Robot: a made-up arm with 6 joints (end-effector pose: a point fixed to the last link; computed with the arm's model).
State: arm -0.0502 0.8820 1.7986 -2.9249 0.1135 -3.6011
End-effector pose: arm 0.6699 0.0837 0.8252 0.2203 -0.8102 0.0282
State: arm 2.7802 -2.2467 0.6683 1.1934 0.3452 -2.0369
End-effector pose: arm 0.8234 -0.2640 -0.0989 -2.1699 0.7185 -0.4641
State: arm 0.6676 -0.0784 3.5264 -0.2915 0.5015 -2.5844
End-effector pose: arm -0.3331 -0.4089 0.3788 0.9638 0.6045 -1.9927
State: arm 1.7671 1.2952 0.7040 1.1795 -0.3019 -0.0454
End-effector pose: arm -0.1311 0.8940 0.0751 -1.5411 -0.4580 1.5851
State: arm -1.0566 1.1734 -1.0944 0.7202 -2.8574 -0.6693
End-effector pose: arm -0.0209 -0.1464 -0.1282 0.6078 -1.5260 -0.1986
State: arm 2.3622 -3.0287 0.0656 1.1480 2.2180 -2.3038
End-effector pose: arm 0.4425 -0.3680 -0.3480 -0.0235 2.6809 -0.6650
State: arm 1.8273 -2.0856 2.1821 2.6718 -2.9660 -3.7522
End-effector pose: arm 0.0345 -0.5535 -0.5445 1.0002 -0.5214 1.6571
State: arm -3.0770 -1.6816 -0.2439 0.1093 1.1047 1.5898
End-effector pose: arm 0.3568 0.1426 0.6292 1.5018 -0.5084 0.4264
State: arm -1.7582 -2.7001 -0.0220 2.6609 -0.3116 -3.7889
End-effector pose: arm 0.2297 0.6404 -0.0421 -1.4603 -1.5626 0.7453
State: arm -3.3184 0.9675 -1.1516 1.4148 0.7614 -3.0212
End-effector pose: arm -0.1727 0.0498 -0.1079 -1.5294 1.5909 0.2004
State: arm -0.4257 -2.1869 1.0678 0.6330 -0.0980 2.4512
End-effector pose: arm -0.8193 0.2653 -0.2164 -0.0312 0.0942 2.7712
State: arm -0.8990 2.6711 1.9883 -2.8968 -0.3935 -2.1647
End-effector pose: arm 0.4509 -0.3800 -0.5712 -0.9825 0.7058 -0.5280
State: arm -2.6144 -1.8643 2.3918 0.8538 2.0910 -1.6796
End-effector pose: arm 0.4393 0.3470 -0.4722 1.1618 -1.8238 -0.9654
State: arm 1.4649 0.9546 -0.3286 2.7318 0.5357 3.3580
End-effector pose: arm -0.0524 0.5483 -0.0830 -1.0549 1.6285 1.0383
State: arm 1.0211 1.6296 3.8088 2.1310 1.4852 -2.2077
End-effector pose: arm -0.0324 0.0692 0.5025 -0.4640 -1.6074 1.4294
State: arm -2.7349 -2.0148 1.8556 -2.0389 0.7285 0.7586
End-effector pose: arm 0.7955 0.2837 -0.2912 -1.4999 -0.6188 1.0524
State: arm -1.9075 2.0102 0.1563 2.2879 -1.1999 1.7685
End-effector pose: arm -0.0329 -0.3328 -0.5479 -0.9076 1.4709 2.5442
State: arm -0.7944 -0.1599 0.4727 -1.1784 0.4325 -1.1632
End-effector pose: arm 0.2603 -0.3305 0.7952 1.6966 -1.6042 0.3642
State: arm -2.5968 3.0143 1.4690 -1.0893 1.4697 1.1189
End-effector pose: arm 0.0047 0.0678 -0.7861 -0.4908 -1.3690 2.3064
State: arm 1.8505 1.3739 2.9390 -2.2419 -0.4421 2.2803
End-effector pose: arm -0.2133 0.4722 0.7614 1.4776 -1.5595 1.4488
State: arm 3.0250 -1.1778 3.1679 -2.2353 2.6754 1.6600
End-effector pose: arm 0.6535 -0.1510 -0.1321 -1.0059 -1.6173 -0.4779
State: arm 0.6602 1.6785 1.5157 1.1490 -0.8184 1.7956
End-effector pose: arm 0.7832 0.5459 0.1360 3.0471 -0.2219 -0.6517
